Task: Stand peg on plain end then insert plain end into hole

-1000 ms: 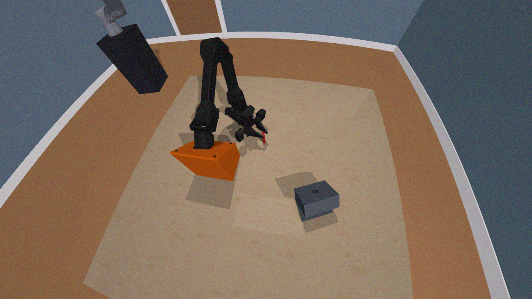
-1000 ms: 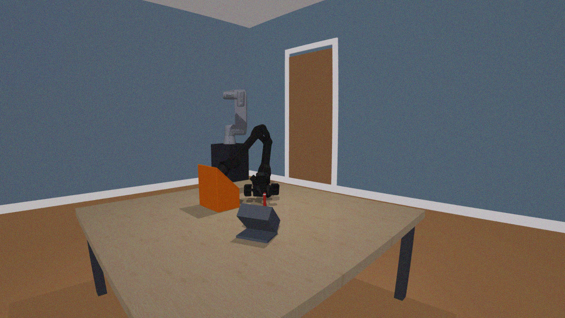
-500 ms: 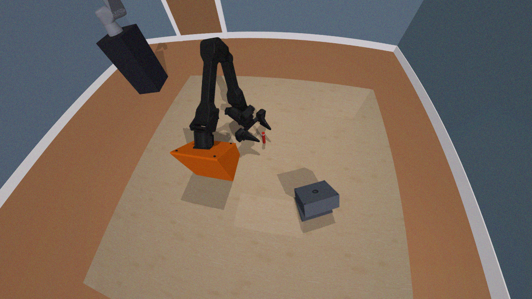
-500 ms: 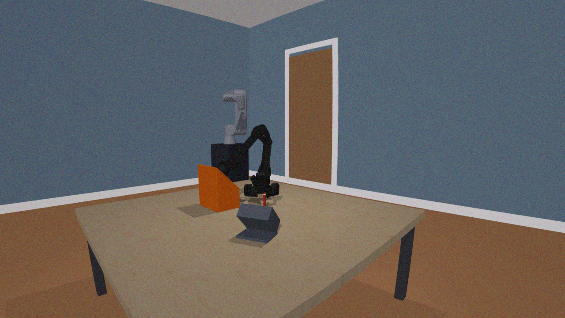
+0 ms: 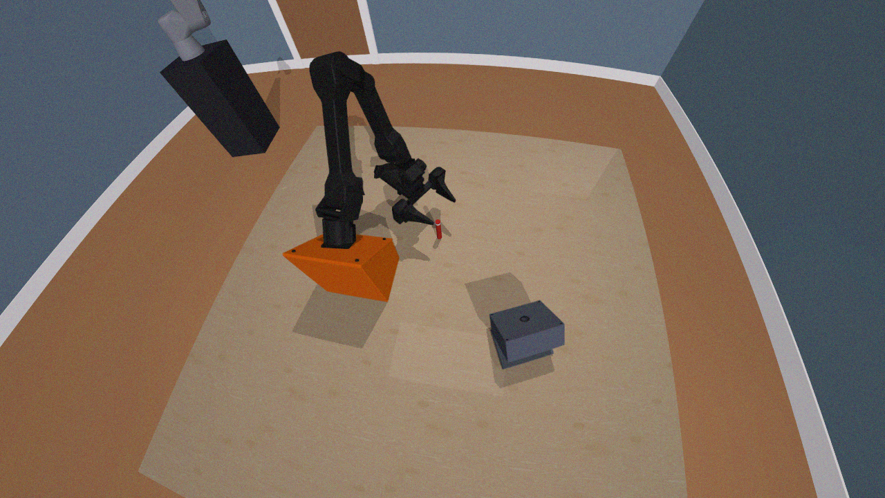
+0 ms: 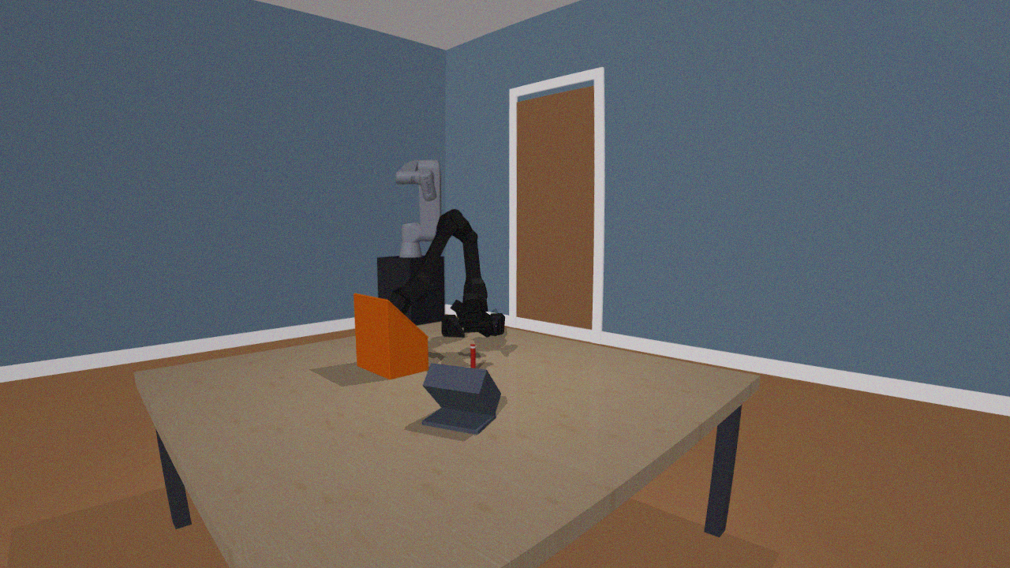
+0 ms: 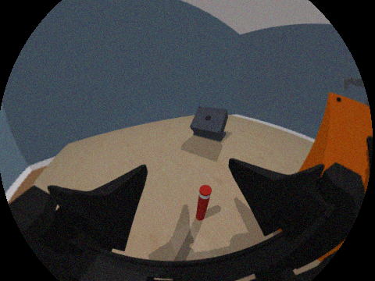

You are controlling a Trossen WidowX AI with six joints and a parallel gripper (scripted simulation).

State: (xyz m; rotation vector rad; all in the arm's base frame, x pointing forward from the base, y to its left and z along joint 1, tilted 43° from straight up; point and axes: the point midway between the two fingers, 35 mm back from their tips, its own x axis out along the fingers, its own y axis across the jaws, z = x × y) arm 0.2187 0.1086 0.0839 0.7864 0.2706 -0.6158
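The red peg is 20 mm behind my gripper tip, 10 mm to the right of it and 50 mm below it. The rest, counted from my gripper tip: grey sloped panel 180 mm ahead, 290 mm to the right, 40 mm below.
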